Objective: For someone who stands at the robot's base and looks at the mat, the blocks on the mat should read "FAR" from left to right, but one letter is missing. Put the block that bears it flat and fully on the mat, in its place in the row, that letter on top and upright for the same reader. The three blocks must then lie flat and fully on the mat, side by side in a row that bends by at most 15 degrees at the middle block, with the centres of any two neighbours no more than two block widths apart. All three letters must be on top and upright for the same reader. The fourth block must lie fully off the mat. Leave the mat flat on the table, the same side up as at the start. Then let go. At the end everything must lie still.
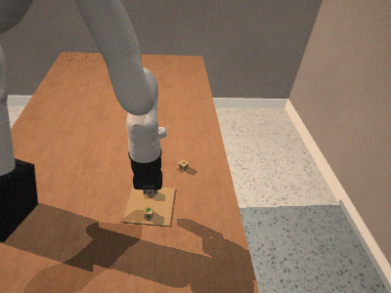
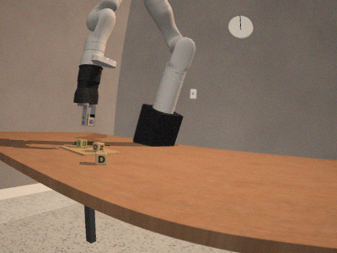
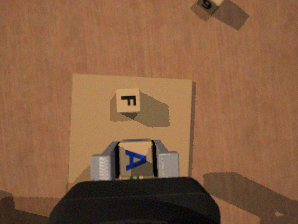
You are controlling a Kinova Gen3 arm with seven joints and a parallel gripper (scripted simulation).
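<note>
Right now the tan mat is 90 mm below my hand and 10 mm to the left of it. Round my hand: block: right at my hand.
</note>
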